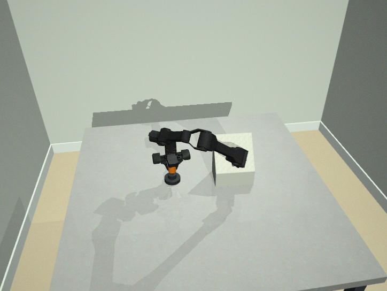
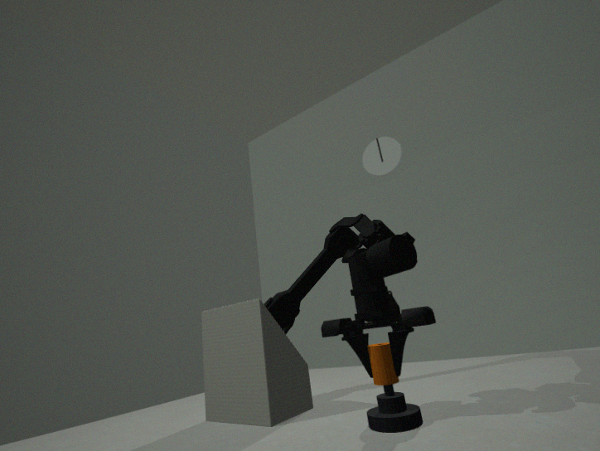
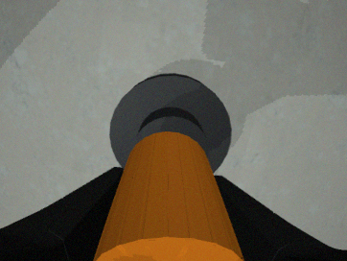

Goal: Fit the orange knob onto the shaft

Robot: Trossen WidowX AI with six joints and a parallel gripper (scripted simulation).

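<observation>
The orange knob lies 20 mm above my gripper tip. From my gripper tip the other things lie so: dark pedestal (40 mm below).
</observation>
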